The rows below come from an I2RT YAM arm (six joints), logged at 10 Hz.
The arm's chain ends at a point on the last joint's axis. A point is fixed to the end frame.
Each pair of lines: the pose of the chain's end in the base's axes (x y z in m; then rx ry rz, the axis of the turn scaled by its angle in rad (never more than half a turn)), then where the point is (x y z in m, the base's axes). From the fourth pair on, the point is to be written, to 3 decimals.
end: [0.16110 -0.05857 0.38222 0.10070 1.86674 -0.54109]
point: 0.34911 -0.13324 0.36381
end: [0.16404 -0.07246 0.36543 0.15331 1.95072 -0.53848]
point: 0.34678 -0.15389 0.33022
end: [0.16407 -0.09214 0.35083 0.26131 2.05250 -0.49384]
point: 0.33805 -0.18011 0.29375
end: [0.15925 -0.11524 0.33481 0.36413 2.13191 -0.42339]
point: 0.326 -0.204 0.259
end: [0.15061 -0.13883 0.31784 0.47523 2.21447 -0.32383]
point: 0.309 -0.223 0.222
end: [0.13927 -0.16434 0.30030 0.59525 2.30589 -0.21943]
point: 0.286 -0.241 0.183
